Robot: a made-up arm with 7 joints.
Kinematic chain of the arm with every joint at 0, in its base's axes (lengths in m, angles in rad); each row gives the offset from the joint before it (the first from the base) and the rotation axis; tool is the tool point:
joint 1: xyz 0 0 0.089 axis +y
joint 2: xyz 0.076 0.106 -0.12 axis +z
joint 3: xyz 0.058 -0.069 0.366 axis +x
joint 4: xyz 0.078 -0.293 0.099 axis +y
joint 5: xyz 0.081 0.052 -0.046 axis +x
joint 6: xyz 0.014 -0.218 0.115 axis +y
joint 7: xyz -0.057 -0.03 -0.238 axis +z
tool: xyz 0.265 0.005 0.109
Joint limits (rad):
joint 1: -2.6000..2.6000
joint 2: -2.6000..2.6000
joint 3: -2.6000..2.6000
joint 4: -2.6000..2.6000
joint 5: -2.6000..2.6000
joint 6: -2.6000..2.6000
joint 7: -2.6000..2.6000
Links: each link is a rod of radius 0.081 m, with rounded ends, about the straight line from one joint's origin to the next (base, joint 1, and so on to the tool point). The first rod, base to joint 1, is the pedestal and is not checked.
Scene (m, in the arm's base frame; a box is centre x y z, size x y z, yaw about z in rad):
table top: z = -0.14
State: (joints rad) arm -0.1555 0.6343 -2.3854 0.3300 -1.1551 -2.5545 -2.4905
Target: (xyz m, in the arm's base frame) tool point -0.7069 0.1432 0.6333
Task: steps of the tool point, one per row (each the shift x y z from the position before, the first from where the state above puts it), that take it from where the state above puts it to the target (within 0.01 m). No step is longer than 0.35 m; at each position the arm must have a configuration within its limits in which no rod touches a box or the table.
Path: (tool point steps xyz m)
1: -0.0127 -0.0633 0.1813
2: -0.1046 -0.0902 0.1725
3: -0.1873 -0.1111 0.1200
4: -0.2406 -0.1248 0.0313
5: -0.2500 -0.1303 -0.0767
6: -0.2105 -0.1275 -0.1821

